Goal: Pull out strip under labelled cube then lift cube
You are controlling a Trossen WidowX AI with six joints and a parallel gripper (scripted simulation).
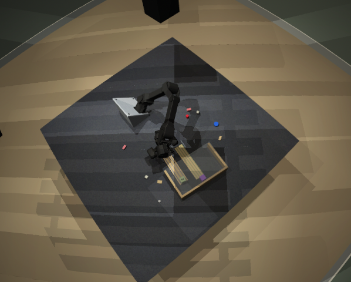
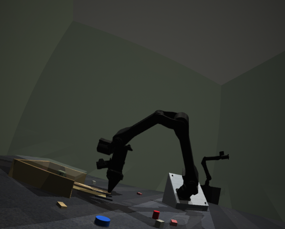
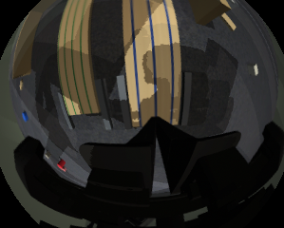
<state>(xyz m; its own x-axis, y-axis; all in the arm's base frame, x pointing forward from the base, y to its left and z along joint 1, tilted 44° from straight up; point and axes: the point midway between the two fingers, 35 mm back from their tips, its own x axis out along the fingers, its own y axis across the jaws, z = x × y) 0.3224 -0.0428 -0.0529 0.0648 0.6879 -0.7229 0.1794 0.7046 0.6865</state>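
Right now my gripper tip is 110 mm short of the tan strip and 20 mm to the left of it. Round my gripper tip: blue disc 90 mm ahead, 370 mm to the left; red cylinder 80 mm behind, 280 mm to the left; labelled cube 210 mm ahead, 40 mm to the right, 10 mm above.
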